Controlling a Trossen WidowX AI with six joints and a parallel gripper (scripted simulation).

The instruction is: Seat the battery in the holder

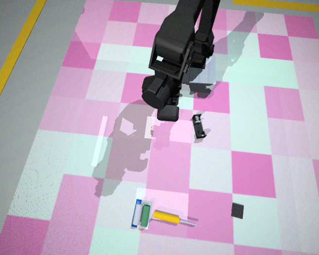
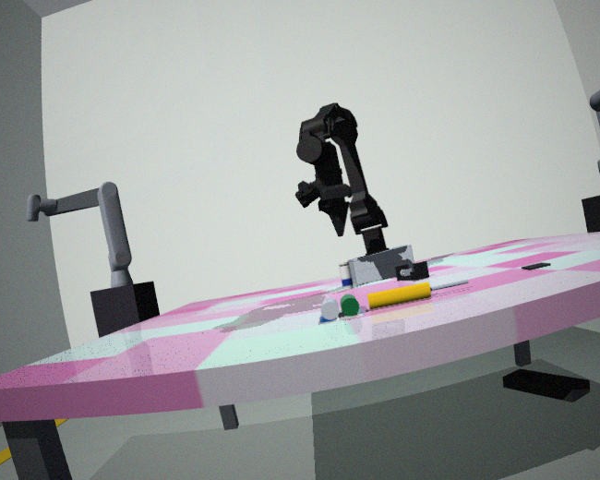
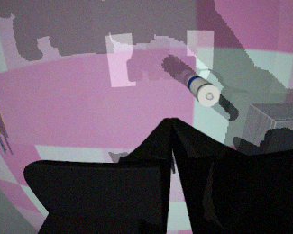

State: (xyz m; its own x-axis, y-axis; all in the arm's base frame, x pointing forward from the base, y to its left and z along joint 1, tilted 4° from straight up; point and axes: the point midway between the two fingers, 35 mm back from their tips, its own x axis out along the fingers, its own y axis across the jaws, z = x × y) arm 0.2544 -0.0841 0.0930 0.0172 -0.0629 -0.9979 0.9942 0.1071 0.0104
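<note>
The battery lies 4 cm behind my gripper tip and 9 cm below it. The rest, counted from my gripper tip: yellow-handled screwdriver: 38 cm ahead, 11 cm to the left, 11 cm below.
</note>
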